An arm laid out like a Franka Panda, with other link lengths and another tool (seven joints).
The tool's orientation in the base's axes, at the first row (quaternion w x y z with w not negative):
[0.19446, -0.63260, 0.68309, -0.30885]
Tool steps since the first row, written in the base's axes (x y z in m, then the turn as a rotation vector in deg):
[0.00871, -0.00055, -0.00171, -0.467, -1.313, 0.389]
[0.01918, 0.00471, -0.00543, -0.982, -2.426, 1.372]
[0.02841, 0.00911, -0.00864, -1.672, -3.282, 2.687]
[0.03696, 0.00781, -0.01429, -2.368, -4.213, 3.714]
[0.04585, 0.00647, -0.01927, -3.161, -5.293, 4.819]
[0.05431, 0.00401, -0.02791, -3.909, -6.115, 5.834]
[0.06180, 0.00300, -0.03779, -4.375, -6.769, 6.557]
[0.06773, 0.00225, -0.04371, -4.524, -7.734, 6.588]
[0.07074, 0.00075, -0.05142, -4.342, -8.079, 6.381]
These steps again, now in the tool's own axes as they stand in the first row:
[-0.00075, -0.00534, 0.00707, 1.399, 0.076, -0.361]
[-0.00769, -0.01060, 0.01575, 2.681, -0.207, -1.224]
[-0.01357, -0.01529, 0.02338, 3.774, -0.580, -2.491]
[-0.01406, -0.01789, 0.03337, 4.905, -0.756, -3.538]
[-0.01446, -0.02119, 0.04310, 6.205, -0.914, -4.679]
[-0.01417, -0.02173, 0.05542, 7.234, -1.042, -5.770]
[-0.01534, -0.02072, 0.06776, 8.026, -1.184, -6.491]
[-0.01608, -0.02118, 0.07613, 8.998, -1.103, -6.442]
[-0.01594, -0.01829, 0.08403, 9.289, -1.103, -6.110]

